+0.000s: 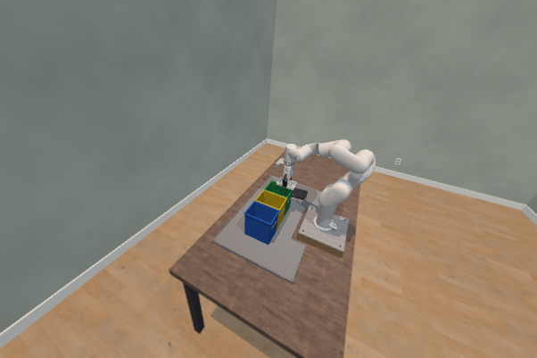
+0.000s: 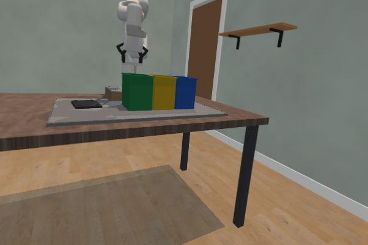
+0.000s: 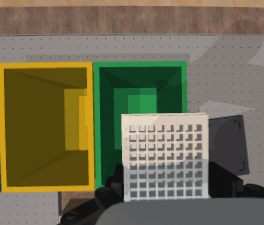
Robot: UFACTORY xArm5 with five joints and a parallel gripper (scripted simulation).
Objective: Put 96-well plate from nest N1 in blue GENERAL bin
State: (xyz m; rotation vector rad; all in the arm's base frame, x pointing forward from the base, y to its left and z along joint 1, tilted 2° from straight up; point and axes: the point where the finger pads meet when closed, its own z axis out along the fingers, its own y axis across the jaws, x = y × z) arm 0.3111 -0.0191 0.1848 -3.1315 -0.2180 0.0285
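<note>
Right now the blue bin is 10 mm ahead of my hand, 290 mm to the left of it and 160 mm below it. From my hand the other things lie so: yellow bin (20 mm ahead, 150 mm to the left, 160 mm below); then green bin (40 mm ahead, 20 mm to the left, 160 mm below); then white 96-well plate (10 mm below).
</note>
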